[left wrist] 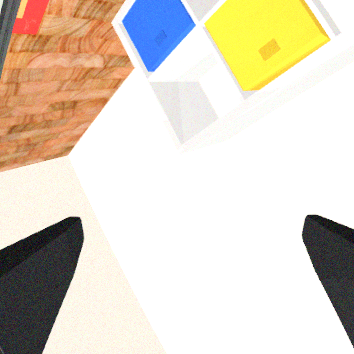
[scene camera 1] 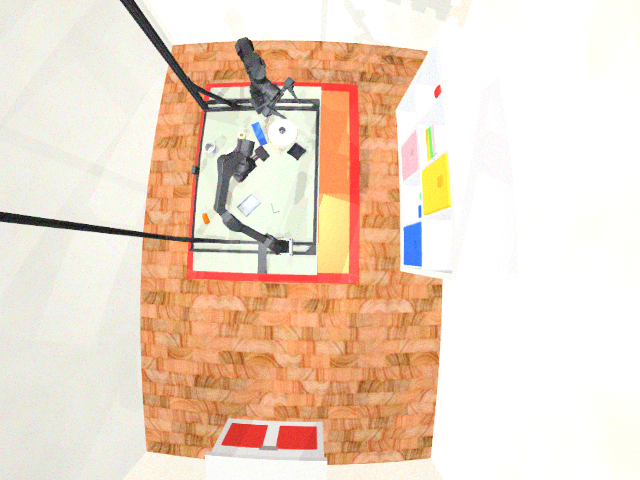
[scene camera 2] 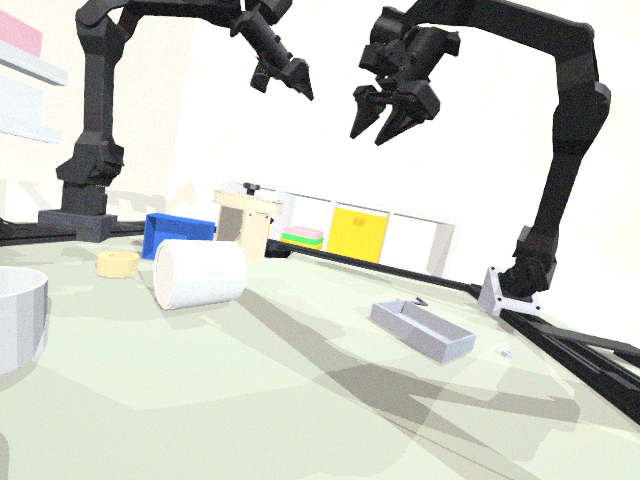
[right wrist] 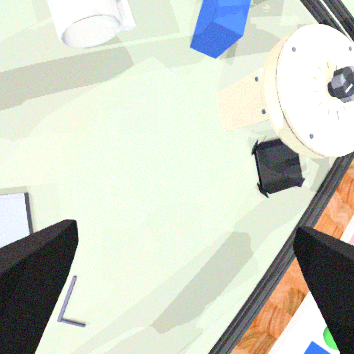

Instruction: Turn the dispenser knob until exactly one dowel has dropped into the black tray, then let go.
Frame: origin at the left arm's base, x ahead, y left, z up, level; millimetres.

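Seen in the pictures: left gripper, fingertip midpoint: (left wrist: 193, 226) (scene camera 1: 293, 111) (scene camera 2: 306, 96); right gripper, fingertip midpoint: (scene camera 1: 255, 164) (scene camera 2: 362, 141) (right wrist: 188, 234); left arm's base, origin of the base link: (scene camera 1: 259, 100) (scene camera 2: 82, 213); right arm's base, origin of the base link: (scene camera 1: 285, 247) (scene camera 2: 514, 287).
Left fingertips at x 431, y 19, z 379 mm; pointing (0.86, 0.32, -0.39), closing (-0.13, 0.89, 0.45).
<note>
Pixels of each thing's middle, then the offset from my left fingertips to it.
- pale round-topped dispenser, body centre: (right wrist: 322, 91) (scene camera 2: 249, 201) (scene camera 1: 283, 133) 102 mm back, 35 mm right, 296 mm down
- black tray, body centre: (right wrist: 275, 164) (scene camera 2: 272, 250) (scene camera 1: 296, 152) 17 mm back, 8 mm right, 414 mm down
- blue box, body centre: (right wrist: 221, 9) (scene camera 2: 180, 239) (scene camera 1: 259, 134) 232 mm back, 137 mm right, 386 mm down
- white mug, body centre: (scene camera 2: 199, 273) (right wrist: 91, 5) 191 mm back, 316 mm right, 392 mm down
- yellow ring, body centre: (scene camera 2: 118, 263) 304 mm back, 232 mm right, 414 mm down
- grey tray, body centre: (scene camera 2: 420, 325) (scene camera 1: 248, 205) 101 mm ahead, 423 mm right, 414 mm down
- L-shaped key, body centre: (right wrist: 78, 302) 199 mm ahead, 300 mm right, 424 mm down
The pale round-topped dispenser (scene camera 1: 278, 142) (scene camera 2: 254, 235) (right wrist: 292, 107) stands upright, with its dark knob (scene camera 1: 281, 130) (scene camera 2: 251, 187) (right wrist: 342, 84) on top. The black tray (scene camera 1: 296, 150) (right wrist: 279, 167) sits beside its foot; I can make out no dowel in it. My left gripper (scene camera 1: 292, 110) (left wrist: 193, 226) is open and empty, up in the air near the dispenser and apart from the knob. In the left wrist view neither dispenser nor tray shows. My right gripper (scene camera 2: 365, 140) (right wrist: 188, 234) is open and empty, high above the table and apart from the dispenser.
A blue box (scene camera 1: 258, 133) (scene camera 2: 178, 235) (right wrist: 220, 30) stands close to the dispenser. A white mug (scene camera 2: 201, 271) (right wrist: 90, 25) lies on its side near a yellow ring (scene camera 2: 117, 269). A grey tray (scene camera 1: 248, 205) (scene camera 2: 439, 347) and an L-shaped key (right wrist: 65, 307) lie farther off. Dark frame bars edge the table.
</note>
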